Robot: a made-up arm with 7 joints.
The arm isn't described. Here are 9 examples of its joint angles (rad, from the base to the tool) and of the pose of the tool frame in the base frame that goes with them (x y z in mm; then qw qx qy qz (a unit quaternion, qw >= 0)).
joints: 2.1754 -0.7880 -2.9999 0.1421 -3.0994 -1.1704 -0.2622
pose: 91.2 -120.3 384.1 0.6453 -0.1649 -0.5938 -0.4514
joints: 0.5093 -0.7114 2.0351 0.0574 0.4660 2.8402 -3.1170
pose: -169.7 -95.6 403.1 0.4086 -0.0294 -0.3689 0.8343
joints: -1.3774 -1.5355 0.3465 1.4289 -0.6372 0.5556 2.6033
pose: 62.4 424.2 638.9 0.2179 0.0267 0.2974 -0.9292
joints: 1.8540 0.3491 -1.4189 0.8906 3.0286 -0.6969 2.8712
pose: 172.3 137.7 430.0 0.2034 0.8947 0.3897 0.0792
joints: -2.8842 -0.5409 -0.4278 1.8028 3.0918 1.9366 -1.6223
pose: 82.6 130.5 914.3 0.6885 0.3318 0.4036 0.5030
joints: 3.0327 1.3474 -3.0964 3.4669 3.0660 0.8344 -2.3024
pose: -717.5 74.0 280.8 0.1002 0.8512 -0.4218 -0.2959
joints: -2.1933 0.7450 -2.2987 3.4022 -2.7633 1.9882 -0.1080
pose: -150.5 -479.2 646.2 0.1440 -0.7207 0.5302 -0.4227
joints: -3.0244 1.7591 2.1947 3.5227 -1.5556 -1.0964 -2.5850
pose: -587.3 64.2 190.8 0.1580 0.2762 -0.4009 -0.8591
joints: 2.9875 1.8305 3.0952 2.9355 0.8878 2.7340 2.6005
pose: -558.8 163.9 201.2 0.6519 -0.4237 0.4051 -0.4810
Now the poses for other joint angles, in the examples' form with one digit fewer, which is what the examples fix.
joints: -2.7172 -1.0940 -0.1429 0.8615 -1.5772 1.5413 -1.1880
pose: 20 157 628 0.139 -0.417 0.617 0.652
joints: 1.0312 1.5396 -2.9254 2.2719 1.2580 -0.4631 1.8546
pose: 283 580 495 0.540 -0.269 -0.285 -0.745
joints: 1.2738 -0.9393 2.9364 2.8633 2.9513 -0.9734 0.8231
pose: -224 -538 475 0.290 0.852 0.191 -0.391
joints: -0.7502 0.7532 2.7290 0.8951 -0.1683 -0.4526 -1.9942
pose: 83 100 742 0.063 0.189 -0.482 -0.853
